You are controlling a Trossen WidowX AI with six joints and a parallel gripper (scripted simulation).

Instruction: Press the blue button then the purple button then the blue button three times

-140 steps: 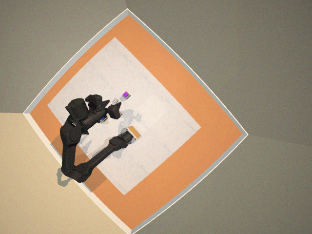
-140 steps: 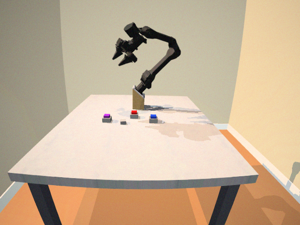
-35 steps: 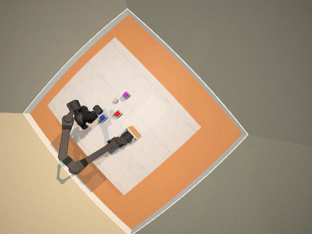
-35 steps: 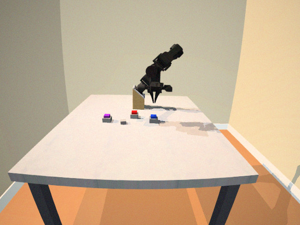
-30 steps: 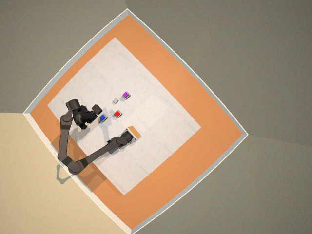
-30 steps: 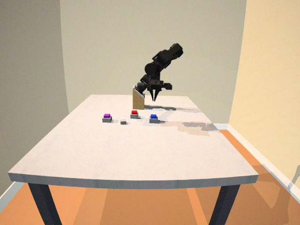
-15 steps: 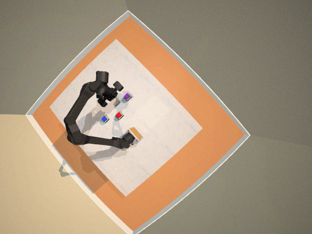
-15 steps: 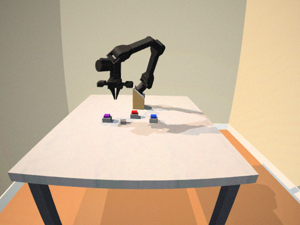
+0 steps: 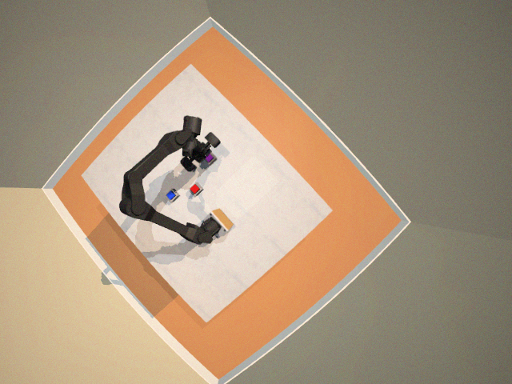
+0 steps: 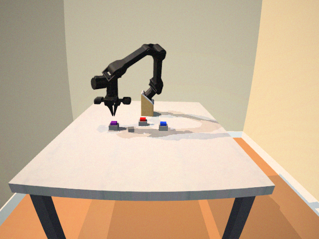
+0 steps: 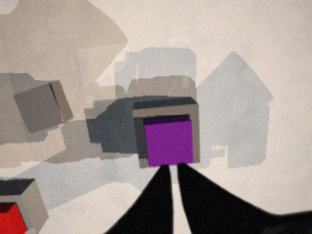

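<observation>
The purple button lies 4 cm below my gripper tip. The rest, counted from my gripper tip: blue button (27 cm to the left, 4 cm below, 2 cm ahead); then small grey block (9 cm to the left, 6 cm below, 4 cm ahead); then red button (16 cm to the left, 5 cm behind, 4 cm below).
</observation>
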